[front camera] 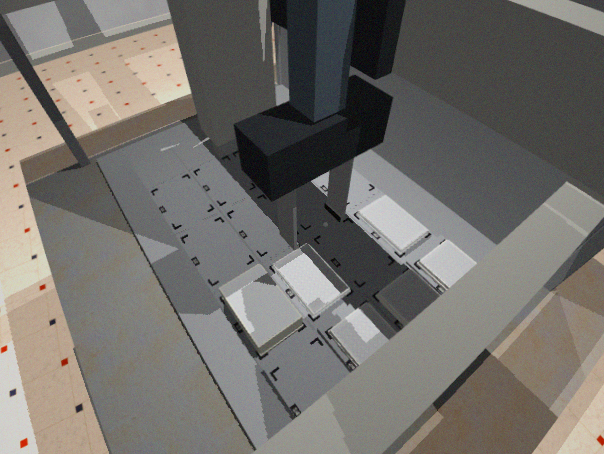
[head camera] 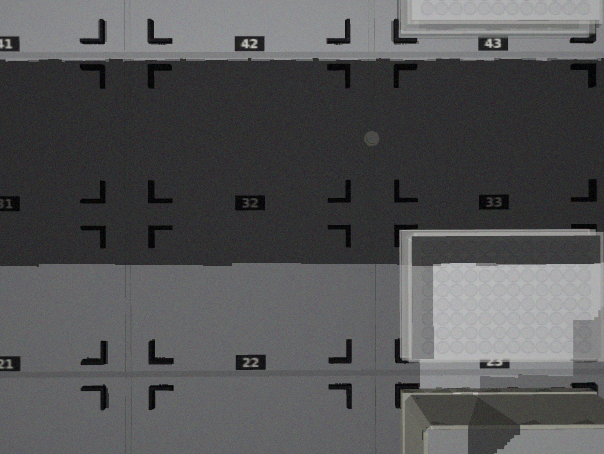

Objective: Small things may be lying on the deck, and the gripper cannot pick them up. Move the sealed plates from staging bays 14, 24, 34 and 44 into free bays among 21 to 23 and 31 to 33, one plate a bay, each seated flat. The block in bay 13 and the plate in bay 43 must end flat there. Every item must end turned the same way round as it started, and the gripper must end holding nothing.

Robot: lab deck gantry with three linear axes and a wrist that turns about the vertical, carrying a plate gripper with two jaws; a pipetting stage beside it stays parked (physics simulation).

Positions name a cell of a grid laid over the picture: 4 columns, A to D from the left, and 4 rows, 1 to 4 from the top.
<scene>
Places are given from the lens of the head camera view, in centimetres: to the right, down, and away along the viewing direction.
bay 21 (head camera: A3): -16, 4, 23
bay 33 (head camera: D2): 10, -7, 24
bay 22 (head camera: B3): -6, 4, 24
The marked spots on the bay 21 and the bay 22 are 10 cm apart.
</scene>
